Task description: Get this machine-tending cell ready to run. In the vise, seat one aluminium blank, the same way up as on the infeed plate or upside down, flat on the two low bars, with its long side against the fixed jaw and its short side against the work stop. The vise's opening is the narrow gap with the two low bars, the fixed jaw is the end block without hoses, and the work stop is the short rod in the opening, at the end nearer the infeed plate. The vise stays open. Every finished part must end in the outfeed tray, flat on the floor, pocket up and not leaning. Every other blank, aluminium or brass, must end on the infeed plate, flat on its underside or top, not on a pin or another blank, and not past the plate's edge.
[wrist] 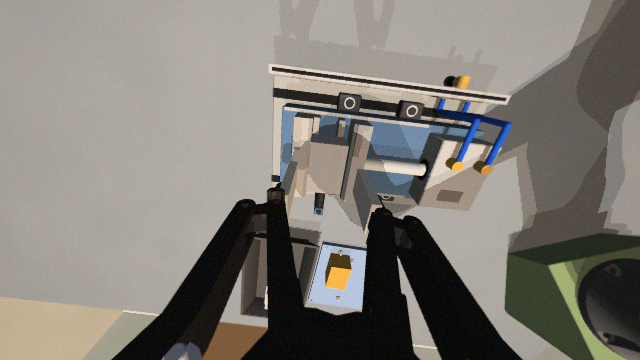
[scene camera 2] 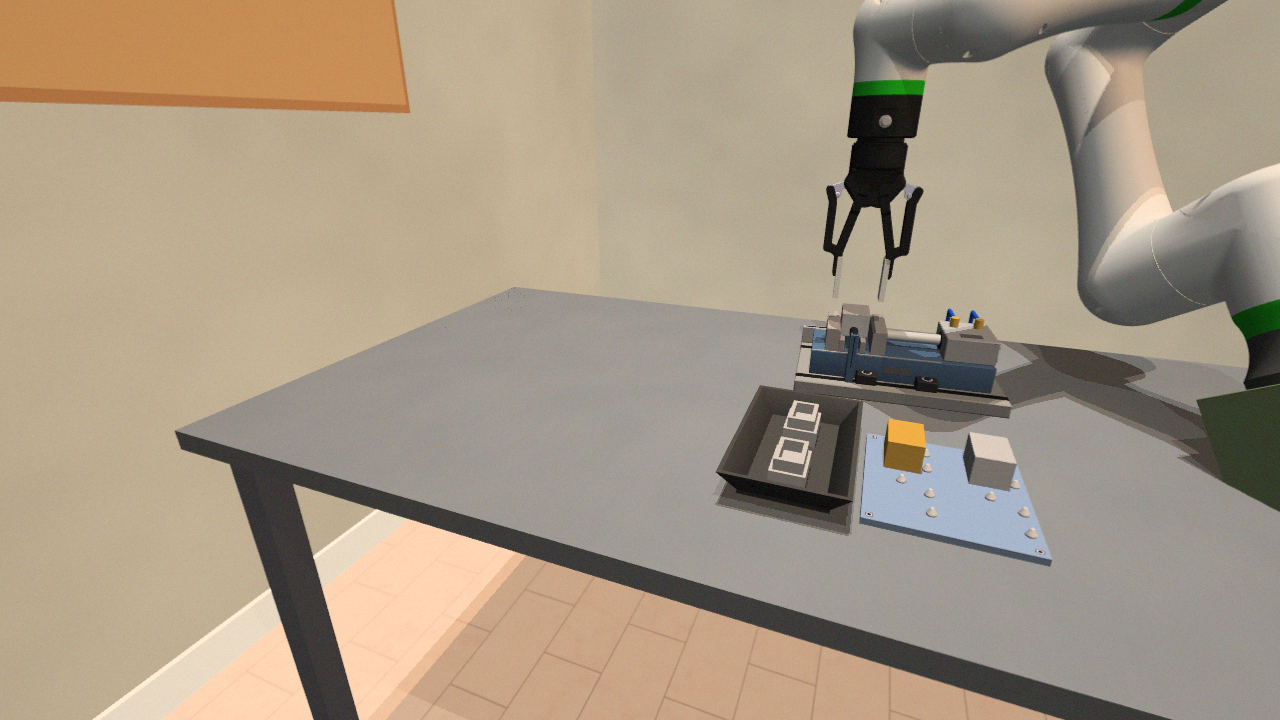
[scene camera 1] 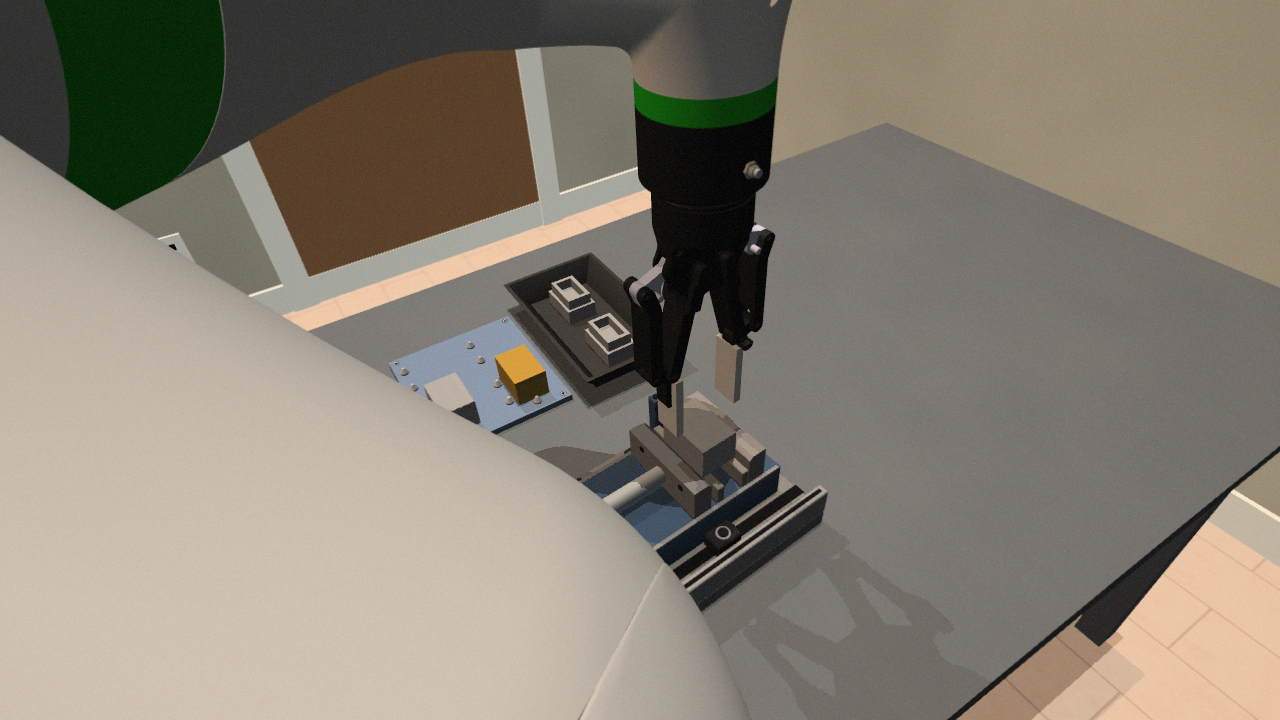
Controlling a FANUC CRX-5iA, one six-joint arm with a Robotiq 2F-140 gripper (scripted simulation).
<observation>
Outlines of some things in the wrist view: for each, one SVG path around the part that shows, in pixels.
My gripper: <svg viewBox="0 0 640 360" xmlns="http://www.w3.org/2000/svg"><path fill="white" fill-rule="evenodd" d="M112 359L203 360L202 358L214 336L256 232L267 230L268 330L240 360L420 360L413 350L407 298L405 294L401 293L397 255L442 360L522 360L501 338L421 220L410 215L404 216L403 219L393 217L392 212L385 209L365 169L357 169L353 188L353 195L363 232L368 234L366 240L367 251L362 312L356 311L334 315L317 308L304 307L300 280L297 279L288 224L288 217L297 183L298 162L290 161L283 181L279 182L276 187L267 190L266 203L256 204L254 200L243 199L235 204L163 312Z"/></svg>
An aluminium blank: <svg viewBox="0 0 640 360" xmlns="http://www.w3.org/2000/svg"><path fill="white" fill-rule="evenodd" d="M312 134L306 191L340 195L349 148L346 138Z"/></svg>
A brass blank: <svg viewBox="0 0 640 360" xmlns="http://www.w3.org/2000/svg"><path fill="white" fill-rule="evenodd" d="M331 253L325 271L325 287L345 290L352 271L350 256L340 256L339 254Z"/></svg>
</observation>
